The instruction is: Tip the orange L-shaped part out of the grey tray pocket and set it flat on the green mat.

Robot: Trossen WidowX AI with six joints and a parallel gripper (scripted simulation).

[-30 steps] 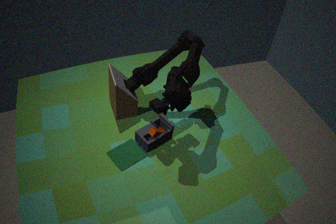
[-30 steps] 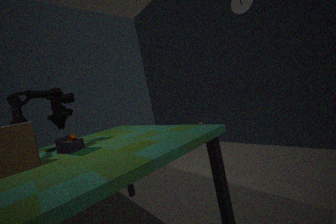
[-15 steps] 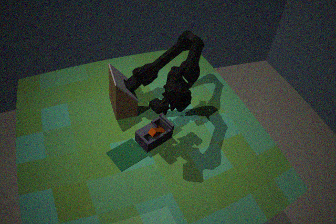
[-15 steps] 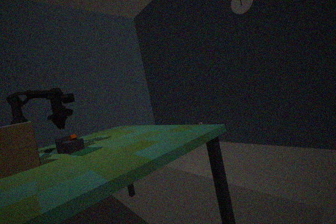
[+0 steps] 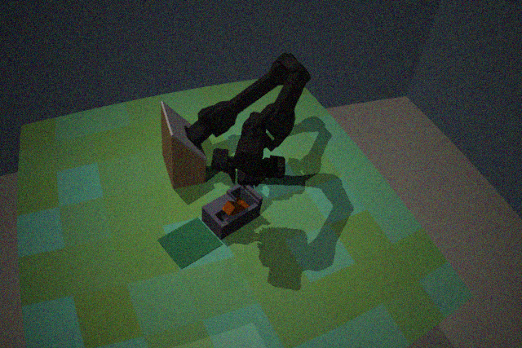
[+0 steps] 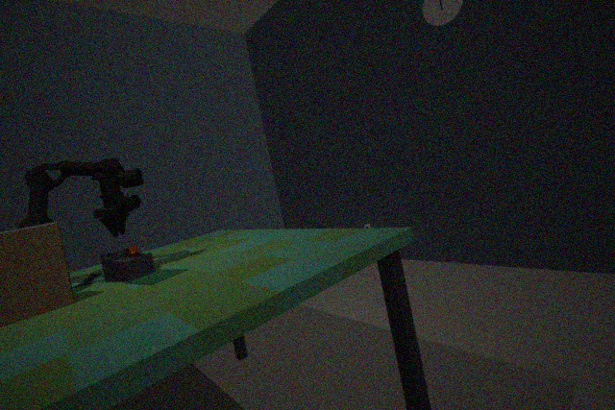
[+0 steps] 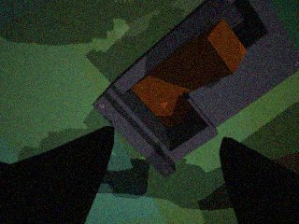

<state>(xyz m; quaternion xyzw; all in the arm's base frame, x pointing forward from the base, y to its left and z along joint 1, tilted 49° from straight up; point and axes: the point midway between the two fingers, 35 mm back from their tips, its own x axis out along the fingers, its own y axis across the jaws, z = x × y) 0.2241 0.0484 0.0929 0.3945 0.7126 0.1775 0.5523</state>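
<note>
Now: the orange L-shaped part 100 mm below my gripper tip, 10 mm to the right of it and 10 mm behind it.
</note>
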